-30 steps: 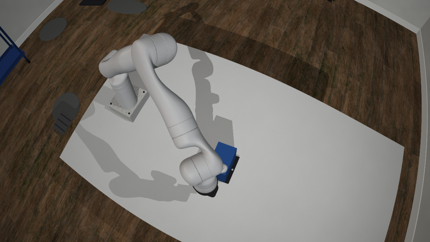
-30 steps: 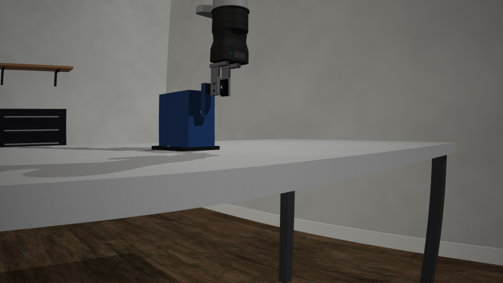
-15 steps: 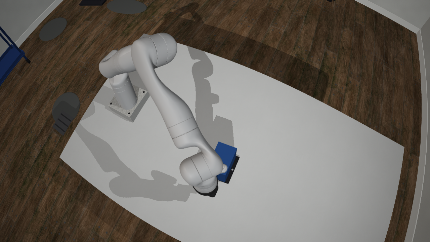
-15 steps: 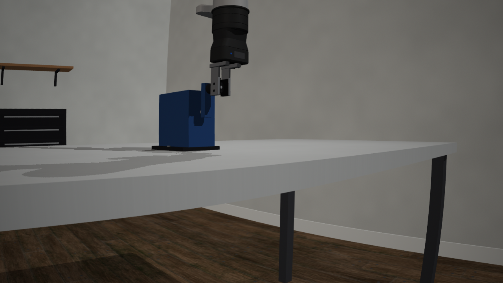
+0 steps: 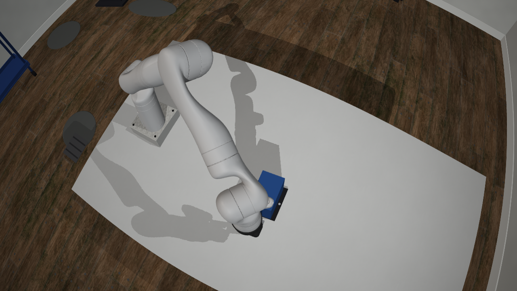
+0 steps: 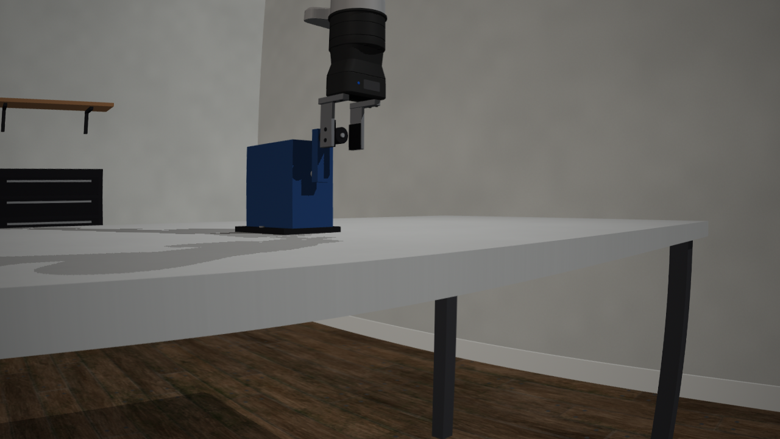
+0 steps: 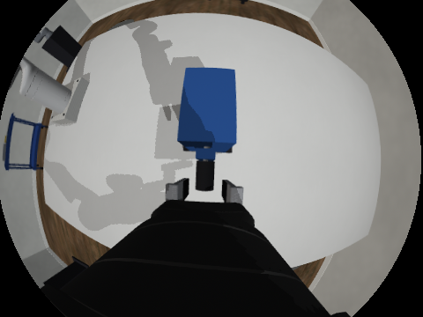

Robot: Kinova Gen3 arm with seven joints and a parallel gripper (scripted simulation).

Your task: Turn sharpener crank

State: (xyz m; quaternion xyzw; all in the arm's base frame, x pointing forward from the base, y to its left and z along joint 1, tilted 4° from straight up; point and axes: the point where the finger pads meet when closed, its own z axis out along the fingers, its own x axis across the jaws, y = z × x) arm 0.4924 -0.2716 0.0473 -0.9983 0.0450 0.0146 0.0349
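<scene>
Now: hand 2 cm to the right of the black handle. Also, from my hand: crank: 2 cm to the left, 1 cm below.
</scene>
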